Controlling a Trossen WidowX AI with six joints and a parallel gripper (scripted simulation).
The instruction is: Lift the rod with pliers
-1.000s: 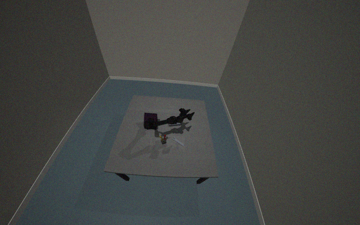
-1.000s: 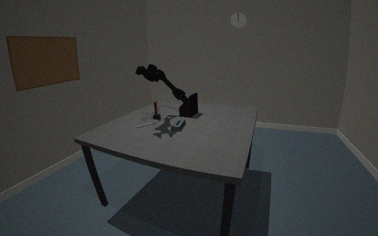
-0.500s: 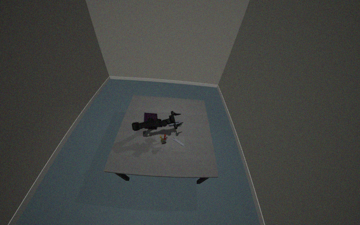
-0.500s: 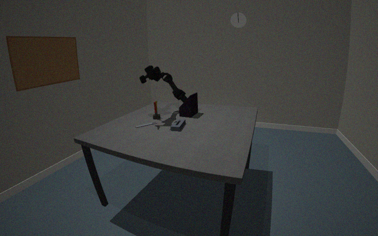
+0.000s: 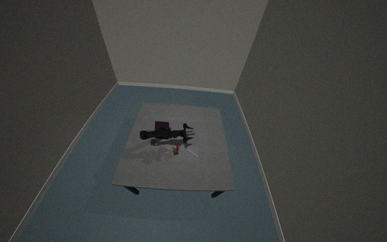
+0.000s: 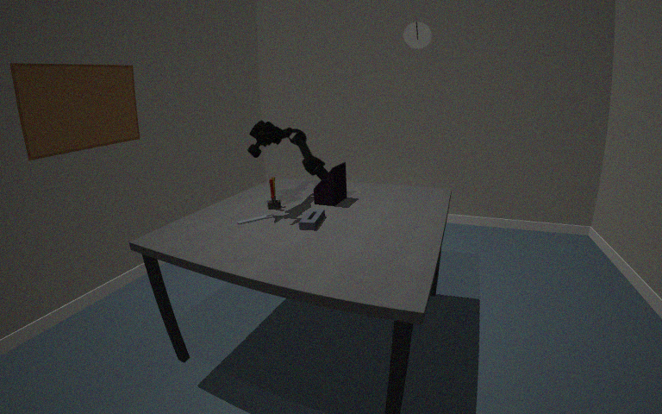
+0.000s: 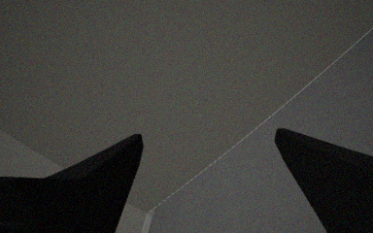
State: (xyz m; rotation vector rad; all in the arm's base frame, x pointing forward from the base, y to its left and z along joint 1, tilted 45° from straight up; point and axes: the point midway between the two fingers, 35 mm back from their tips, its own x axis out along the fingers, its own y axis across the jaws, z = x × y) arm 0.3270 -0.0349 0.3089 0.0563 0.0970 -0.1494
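The yellow handle lies 270 mm below my gripper tip, 200 mm behind it and 10 mm to the right of it. From my gripper tip the other things lie so: holster block 360 mm below, 180 mm behind, 10 mm to the right; then channel block 350 mm below, 270 mm to the left.
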